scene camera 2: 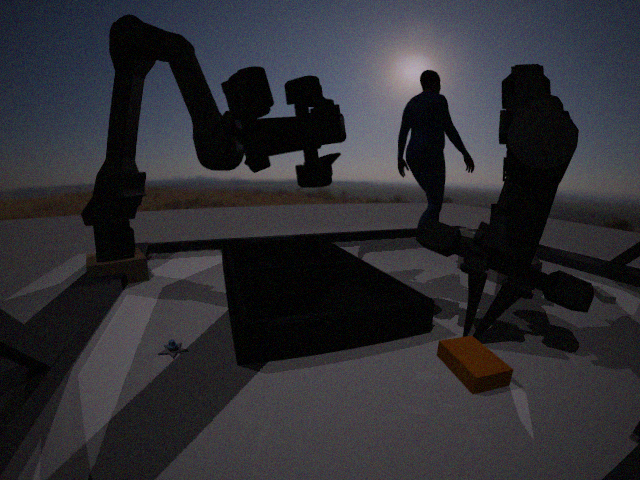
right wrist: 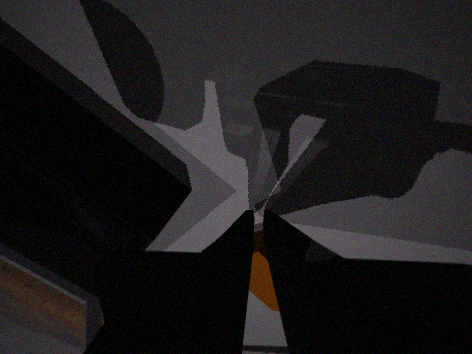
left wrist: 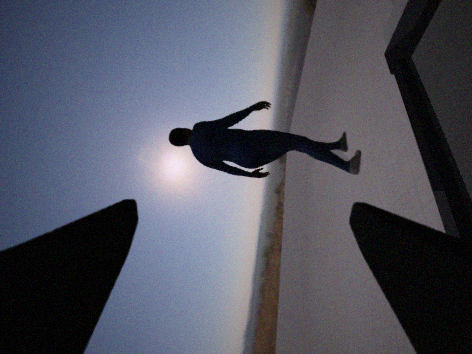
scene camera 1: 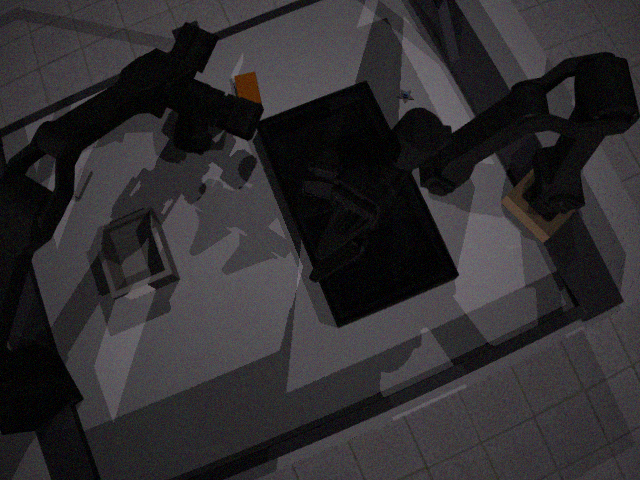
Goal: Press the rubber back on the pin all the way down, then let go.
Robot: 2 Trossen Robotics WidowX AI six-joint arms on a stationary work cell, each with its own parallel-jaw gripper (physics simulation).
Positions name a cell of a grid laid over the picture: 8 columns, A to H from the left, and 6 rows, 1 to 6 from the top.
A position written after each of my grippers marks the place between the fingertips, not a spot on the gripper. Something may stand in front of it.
Scene:
my right gripper: scene camera 2 F5; right wrist E4; scene camera 1 C2; not seen in the left wrist view (out of frame)

